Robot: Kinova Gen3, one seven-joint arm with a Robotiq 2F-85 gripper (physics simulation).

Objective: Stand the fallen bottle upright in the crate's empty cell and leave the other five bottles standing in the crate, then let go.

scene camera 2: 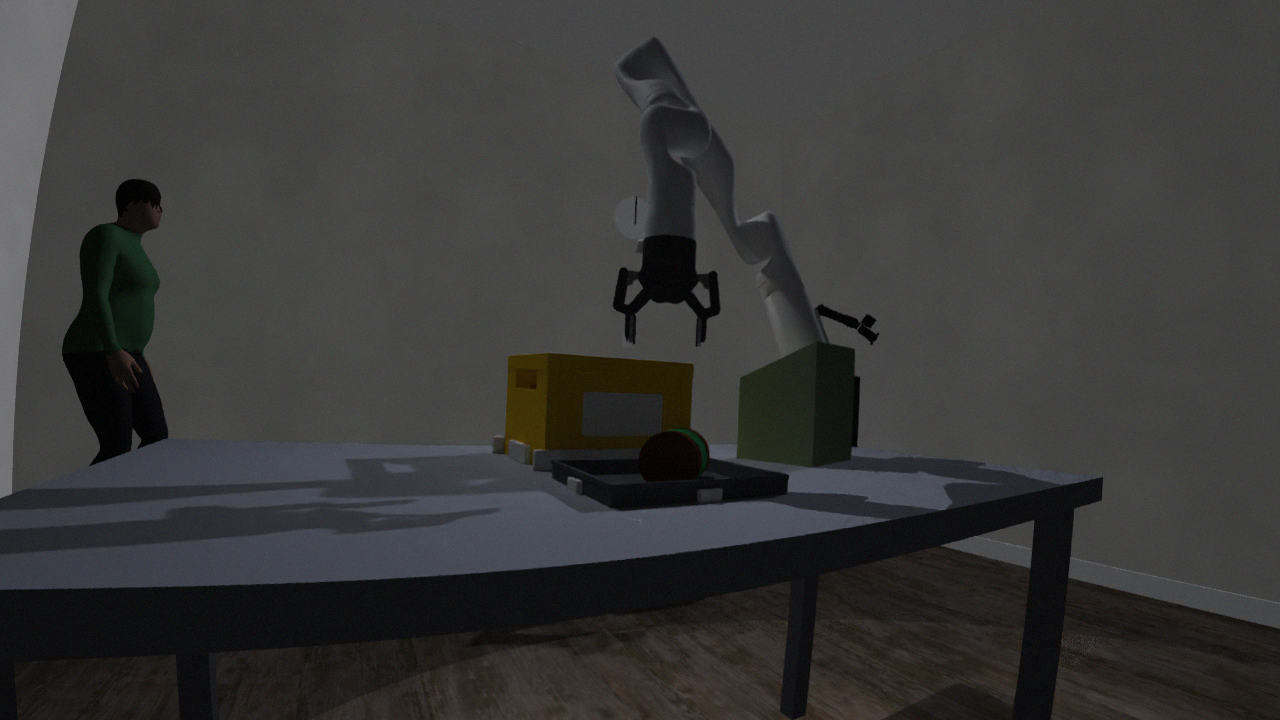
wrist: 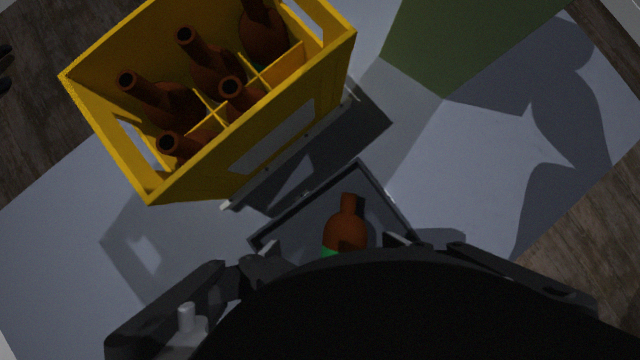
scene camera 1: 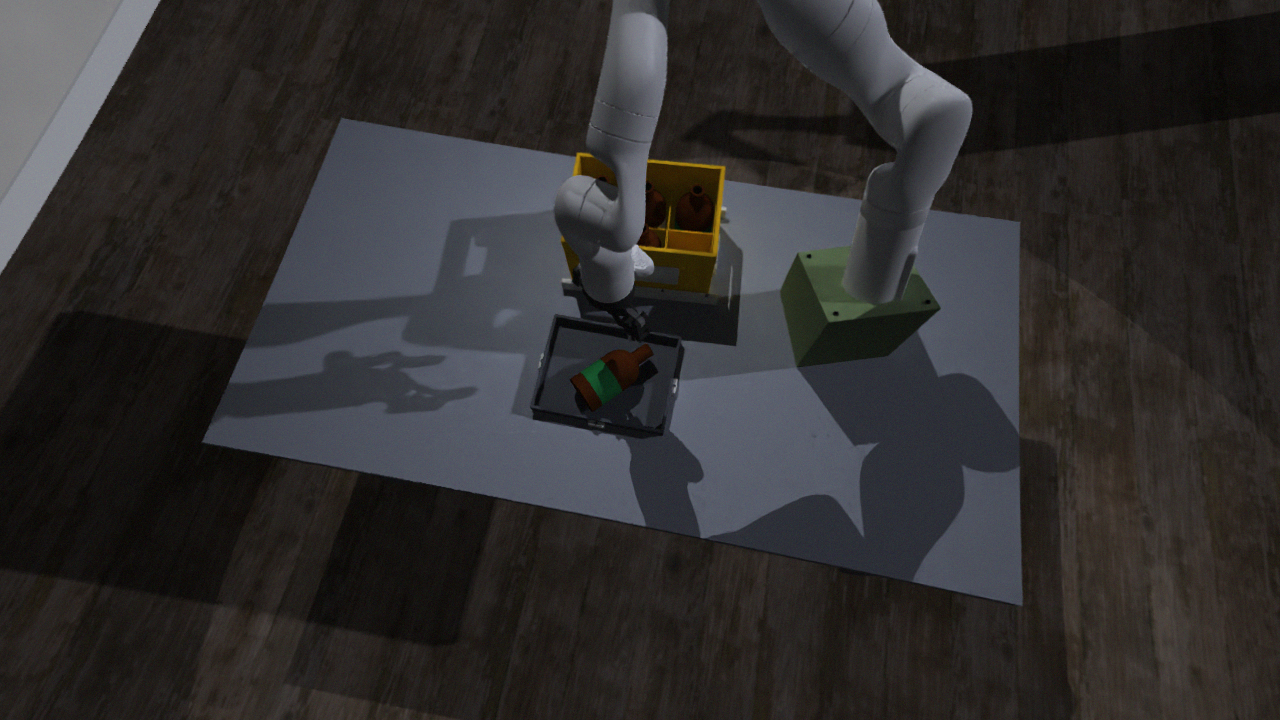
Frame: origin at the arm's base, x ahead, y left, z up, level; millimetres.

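Seen in the pictures: gripper, fingertip midpoint: (scene camera 2: 664, 344) (wrist: 332, 248) (scene camera 1: 613, 318); arm's base at its link origin: (scene camera 2: 807, 359) (scene camera 1: 871, 284).
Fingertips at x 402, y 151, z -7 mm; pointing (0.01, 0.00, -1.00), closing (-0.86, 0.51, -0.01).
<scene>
Offsets run from my fingertips to a thing's middle. "pt": to the spot under its first point. Level surfaces: height alone.
The fallen bottle {149 mm down, 7 mm back, 44 mm left} (scene camera 1: 602, 381) (scene camera 2: 669, 454) (wrist: 345, 231), brown with a green label, lies on its side in the dark tray (scene camera 1: 572, 344) (wrist: 385, 215). In scene camera 1 its neck points to the back right. The yellow crate {103 mm down, 2 mm ahead, 236 mm right} (scene camera 1: 698, 275) (scene camera 2: 559, 425) (wrist: 200, 172) stands behind the tray. Several brown bottles {105 mm down, 84 mm back, 292 mm right} (scene camera 1: 695, 210) {105 mm down, 91 mm ahead, 272 mm right} (wrist: 172, 107) stand in it; the wrist view shows five. Its empty cell {pt 125 mm down, 89 mm back, 244 mm right} (scene camera 1: 691, 240) (wrist: 286, 65) is at the front right. My gripper (scene camera 1: 626, 317) (scene camera 2: 665, 342) (wrist: 332, 248) is open and empty, pointing down, high above the tray area. In the wrist view my gripper's housing hides the bottle's lower part.
The green block (scene camera 1: 814, 313) (scene camera 2: 787, 411) (wrist: 450, 45) under the arm's base stands right of the crate and tray. The crate's walls rise well above the tray's low rim. The grey table {191 mm down} (scene camera 1: 375, 385) (scene camera 2: 313, 546) carries them all. A person (scene camera 2: 120, 286) stands behind it at the left.
</scene>
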